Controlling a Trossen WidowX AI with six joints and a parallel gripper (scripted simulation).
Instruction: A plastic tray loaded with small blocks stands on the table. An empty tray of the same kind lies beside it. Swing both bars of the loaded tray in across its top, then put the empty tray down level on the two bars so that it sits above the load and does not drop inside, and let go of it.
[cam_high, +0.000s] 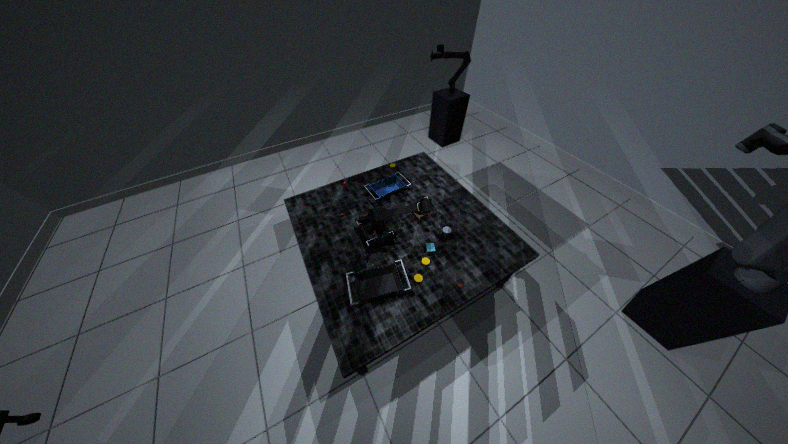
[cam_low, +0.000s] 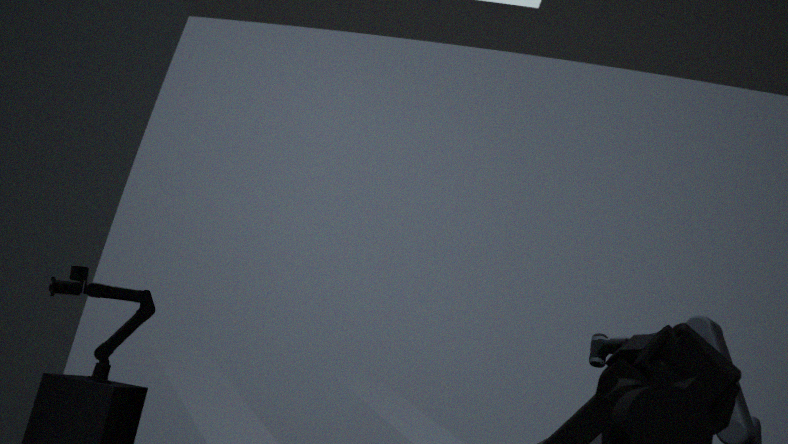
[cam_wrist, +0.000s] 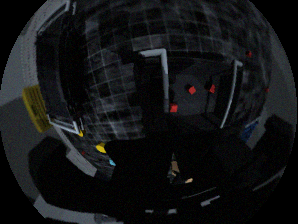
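Now: gripper tip 40 cm to the left of the blue tray, 29 cm past it and 4 cm above it. From my gripper tip the other things lie so: teal block: 23 cm behind, 22 cm to the left, 7 cm below; pale disc: 39 cm behind, 18 cm to the left, 5 cm below.
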